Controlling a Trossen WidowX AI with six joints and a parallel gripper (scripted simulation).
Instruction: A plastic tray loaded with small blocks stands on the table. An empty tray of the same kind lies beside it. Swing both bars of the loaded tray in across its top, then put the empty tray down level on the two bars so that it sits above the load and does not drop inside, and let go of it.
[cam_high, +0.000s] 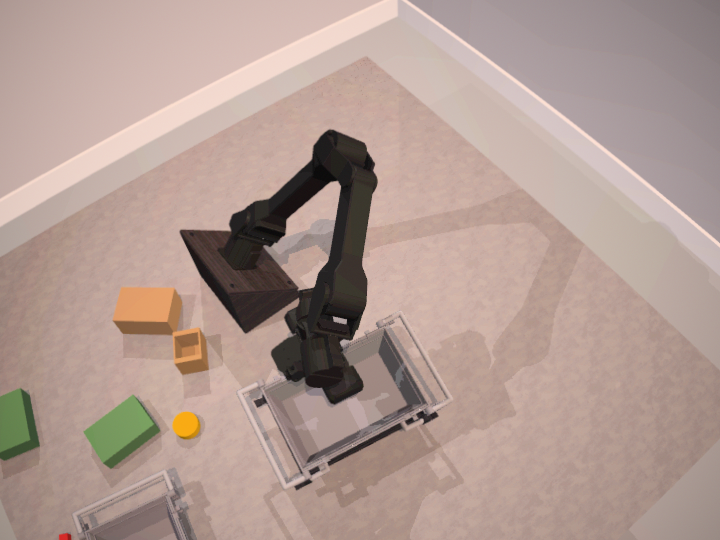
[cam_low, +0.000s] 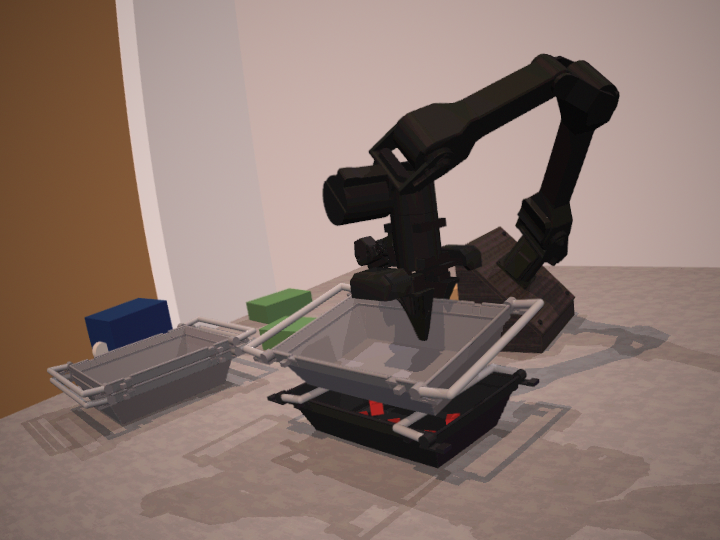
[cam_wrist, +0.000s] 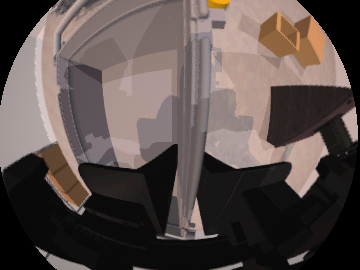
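Now: gripper tip 7 cm short of the grey translucent tray, 2 cm below it and 1 cm to the left of it. Also, from my gripper tip: yellow disc 26 cm to the right, 13 cm behind, 9 cm below; then red cube 57 cm to the right, 9 cm below, 9 cm behind.
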